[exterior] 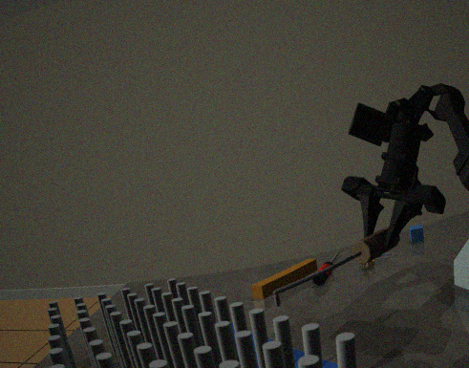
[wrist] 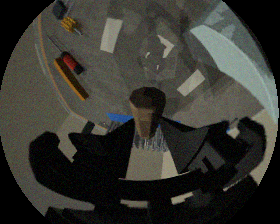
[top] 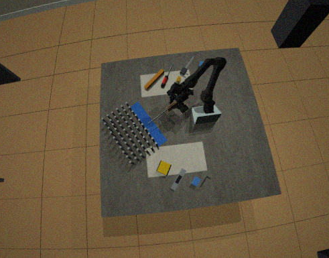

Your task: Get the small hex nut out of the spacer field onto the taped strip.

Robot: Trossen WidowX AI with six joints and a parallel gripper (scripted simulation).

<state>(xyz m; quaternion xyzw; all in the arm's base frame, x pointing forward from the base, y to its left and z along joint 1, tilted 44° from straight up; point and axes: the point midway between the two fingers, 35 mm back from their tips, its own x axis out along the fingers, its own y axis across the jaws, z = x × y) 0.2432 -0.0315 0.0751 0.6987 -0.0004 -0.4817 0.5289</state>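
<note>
Now: the hook tool 90 mm ahead of my gripper tip, 60 mm to the left of it and 10 mm below it. Also, from my gripper tip: yellow block: 430 mm to the left, 100 mm below, 100 mm ahead; then blue taped strip: 200 mm ahead, 120 mm below, 70 mm to the left; then orange bar: 310 mm to the right, 120 mm ahead, 100 mm below.
</note>
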